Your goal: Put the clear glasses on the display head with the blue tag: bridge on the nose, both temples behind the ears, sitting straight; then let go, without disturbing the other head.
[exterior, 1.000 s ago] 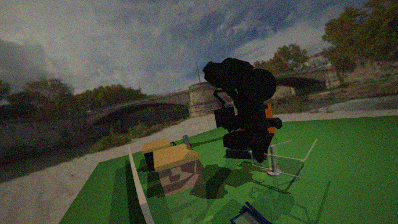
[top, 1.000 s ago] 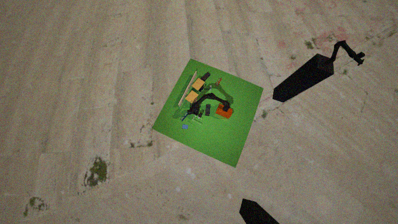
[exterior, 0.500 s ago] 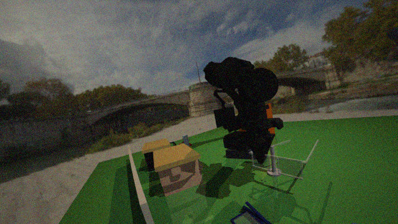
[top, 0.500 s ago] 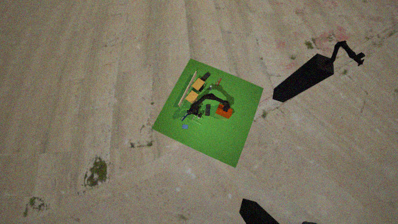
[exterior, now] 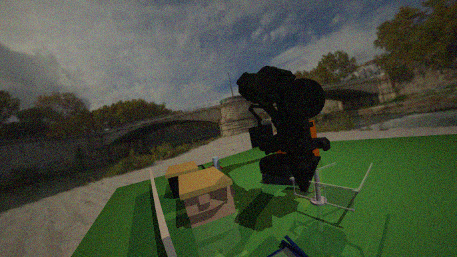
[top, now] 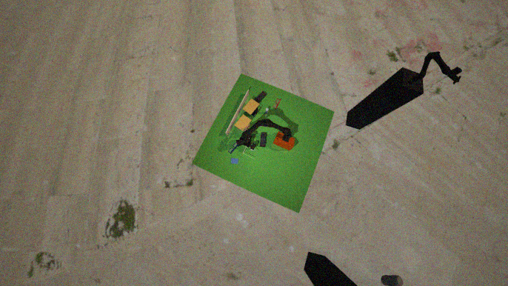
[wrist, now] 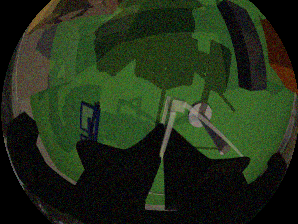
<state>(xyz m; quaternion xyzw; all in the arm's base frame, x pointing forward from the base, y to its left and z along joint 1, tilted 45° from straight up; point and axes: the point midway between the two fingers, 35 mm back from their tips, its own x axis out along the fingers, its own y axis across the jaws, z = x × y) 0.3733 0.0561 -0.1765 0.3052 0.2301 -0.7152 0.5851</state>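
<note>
The grey peg lies 60 mm behind my gripper tip, 10 mm to the left of it and 30 mm below it. Also, from my gripper tip: small blue square: 90 mm ahead, 200 mm to the left, 60 mm below; pale strip: 230 mm ahead, 350 mm to the right; display head: 100 mm ahead, 210 mm to the right.
</note>
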